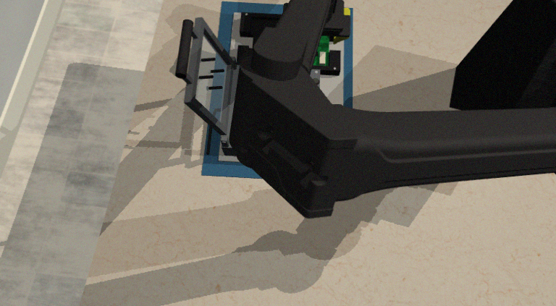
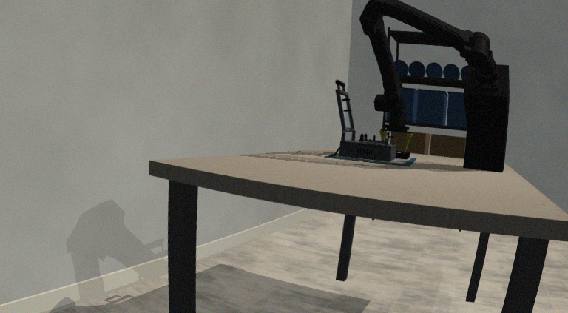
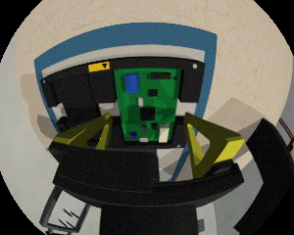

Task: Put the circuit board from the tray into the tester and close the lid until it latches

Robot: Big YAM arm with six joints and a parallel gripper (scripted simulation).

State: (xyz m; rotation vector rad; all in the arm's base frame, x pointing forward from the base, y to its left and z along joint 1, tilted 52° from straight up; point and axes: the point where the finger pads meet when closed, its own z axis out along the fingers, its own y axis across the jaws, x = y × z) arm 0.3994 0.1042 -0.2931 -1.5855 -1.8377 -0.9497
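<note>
Now: hand 2 cm above the green circuit board. Round my hand: see-through lid (20 cm to the left, 15 cm ahead, 14 cm above).
</note>
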